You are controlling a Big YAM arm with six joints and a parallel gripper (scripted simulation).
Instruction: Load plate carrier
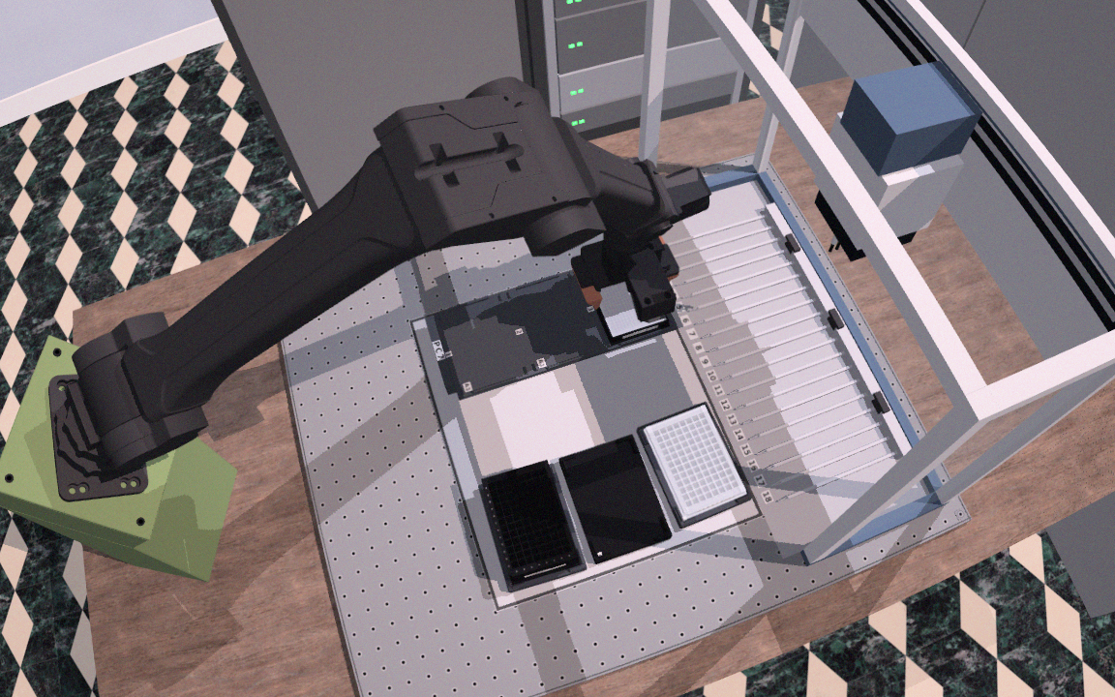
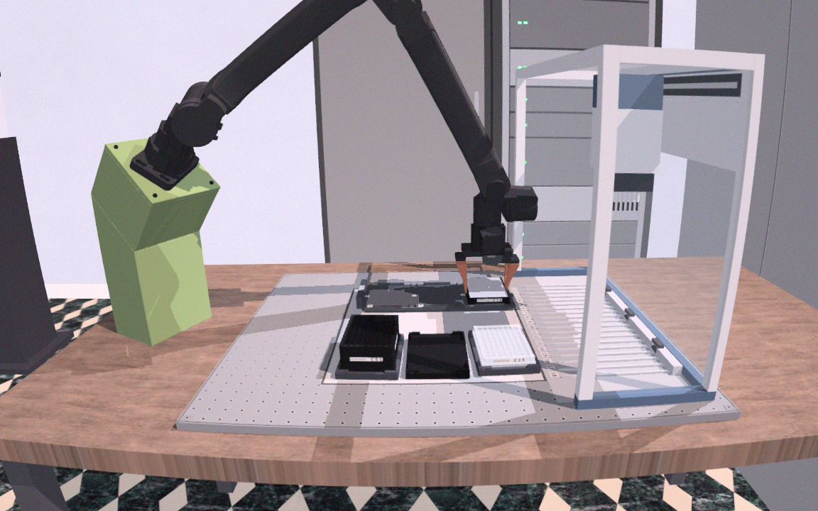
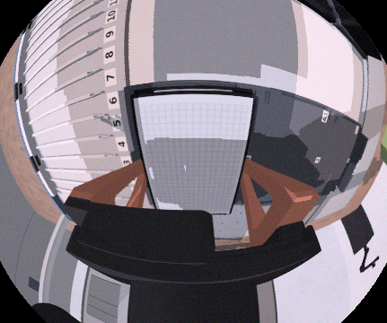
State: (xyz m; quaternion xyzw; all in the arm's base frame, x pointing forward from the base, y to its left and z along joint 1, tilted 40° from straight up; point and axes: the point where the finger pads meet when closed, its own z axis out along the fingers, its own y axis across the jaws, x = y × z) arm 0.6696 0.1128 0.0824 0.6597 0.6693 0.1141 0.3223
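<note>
Now: hand 250 mm to the left of the white 96-well plate C15, 30 mm past it and 10 mm above it. From my hand the other things lie so: nest S2: 250 mm to the right, 140 mm behind, 20 mm below; then dark carrier PC7: 100 mm behind, 10 mm to the left, 10 mm below; then nest S3: 250 mm to the right, 30 mm behind, 20 mm below.
</note>
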